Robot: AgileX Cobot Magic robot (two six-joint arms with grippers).
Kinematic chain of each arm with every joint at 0, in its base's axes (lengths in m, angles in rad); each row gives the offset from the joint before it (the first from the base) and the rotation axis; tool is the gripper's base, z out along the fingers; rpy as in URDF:
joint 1: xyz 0 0 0.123 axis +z
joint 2: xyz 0 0 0 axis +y
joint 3: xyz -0.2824 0 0.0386 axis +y
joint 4: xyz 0.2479 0 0.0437 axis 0.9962 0 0.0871
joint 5: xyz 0 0 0 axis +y
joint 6: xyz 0.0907 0 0.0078 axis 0.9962 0 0.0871
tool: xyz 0 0 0 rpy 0 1.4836 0
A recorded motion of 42 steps. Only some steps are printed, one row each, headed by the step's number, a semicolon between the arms.
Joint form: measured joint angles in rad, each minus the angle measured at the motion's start. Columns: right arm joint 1, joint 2, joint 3, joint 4, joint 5, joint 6; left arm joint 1, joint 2, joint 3, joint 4, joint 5, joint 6.
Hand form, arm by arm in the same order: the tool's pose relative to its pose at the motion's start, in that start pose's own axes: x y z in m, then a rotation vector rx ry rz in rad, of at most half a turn. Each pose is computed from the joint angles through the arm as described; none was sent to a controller.
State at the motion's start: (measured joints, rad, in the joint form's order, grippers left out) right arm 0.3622 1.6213 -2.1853 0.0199 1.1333 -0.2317; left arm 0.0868 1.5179 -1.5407 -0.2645 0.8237 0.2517
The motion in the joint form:
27: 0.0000 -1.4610 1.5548 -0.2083 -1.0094 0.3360; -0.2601 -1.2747 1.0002 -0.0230 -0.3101 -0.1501
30: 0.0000 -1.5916 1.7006 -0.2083 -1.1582 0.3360; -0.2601 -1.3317 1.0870 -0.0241 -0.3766 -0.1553
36: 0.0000 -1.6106 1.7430 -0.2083 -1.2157 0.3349; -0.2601 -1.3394 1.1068 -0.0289 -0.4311 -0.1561
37: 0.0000 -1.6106 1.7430 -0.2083 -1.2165 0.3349; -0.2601 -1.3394 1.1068 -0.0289 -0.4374 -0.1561
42: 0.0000 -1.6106 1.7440 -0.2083 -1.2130 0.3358; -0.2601 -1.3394 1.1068 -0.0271 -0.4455 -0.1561
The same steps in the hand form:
27: 0.2556 0.0581 -0.2109 0.1778 -0.9019 0.1329; 0.2364 -0.0591 -0.1789 0.2129 -0.5465 -0.0155
30: 0.2854 0.0674 -0.2081 0.1726 -1.0350 0.1143; 0.2519 -0.0562 -0.1684 0.2052 -0.5822 -0.0322
36: 0.2914 0.0696 -0.2037 0.1682 -1.0690 0.1068; 0.2521 -0.0551 -0.1670 0.2017 -0.6238 -0.0446
37: 0.2913 0.0697 -0.2038 0.1682 -1.0698 0.1067; 0.2516 -0.0550 -0.1673 0.2010 -0.6300 -0.0455
42: 0.2916 0.0697 -0.2032 0.1677 -1.0654 0.1080; 0.2510 -0.0548 -0.1677 0.1990 -0.6381 -0.0451

